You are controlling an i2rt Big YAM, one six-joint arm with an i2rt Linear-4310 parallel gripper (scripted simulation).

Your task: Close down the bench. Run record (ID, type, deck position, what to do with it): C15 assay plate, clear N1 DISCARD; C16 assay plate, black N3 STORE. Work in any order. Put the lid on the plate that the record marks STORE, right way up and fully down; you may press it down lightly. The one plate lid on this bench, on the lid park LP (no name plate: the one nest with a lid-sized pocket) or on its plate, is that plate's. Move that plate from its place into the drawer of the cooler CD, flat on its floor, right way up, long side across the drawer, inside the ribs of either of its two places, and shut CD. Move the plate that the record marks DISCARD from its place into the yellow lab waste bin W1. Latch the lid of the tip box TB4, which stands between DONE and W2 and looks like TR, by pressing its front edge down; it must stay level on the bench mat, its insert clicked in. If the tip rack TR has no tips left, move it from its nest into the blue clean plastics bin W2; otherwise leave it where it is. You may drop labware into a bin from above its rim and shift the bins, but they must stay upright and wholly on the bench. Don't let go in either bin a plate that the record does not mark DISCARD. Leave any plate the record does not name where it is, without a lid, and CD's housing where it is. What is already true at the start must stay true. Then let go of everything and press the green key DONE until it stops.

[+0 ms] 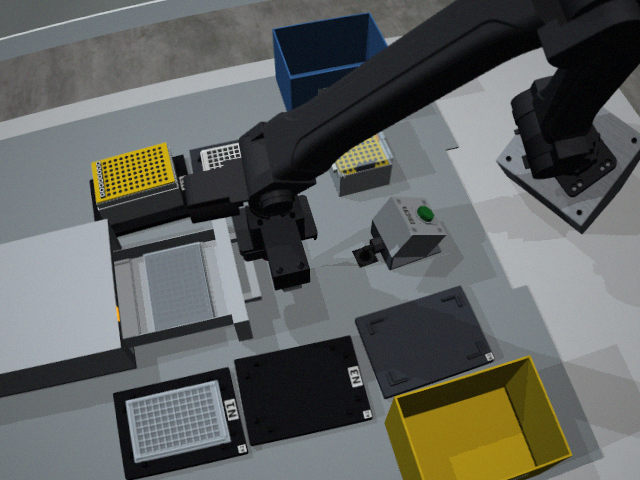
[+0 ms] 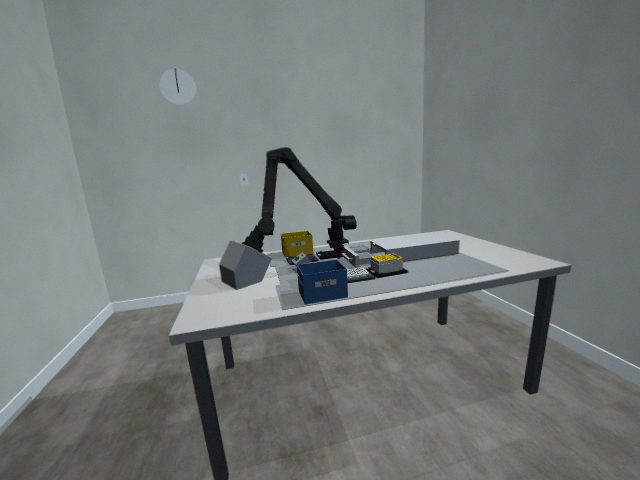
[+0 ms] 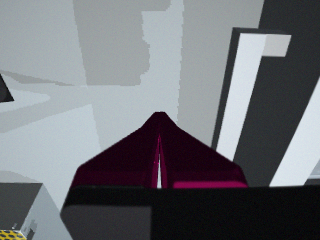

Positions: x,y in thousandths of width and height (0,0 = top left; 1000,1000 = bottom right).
Scene:
A blue bin W2 shows in image 1 (495,111) and in image 2 (504,586); in image 3 it is out of frame. A yellow bin W1 shows in image 1 (785,866) and in image 2 (459,509); in image 3 it is out of frame.

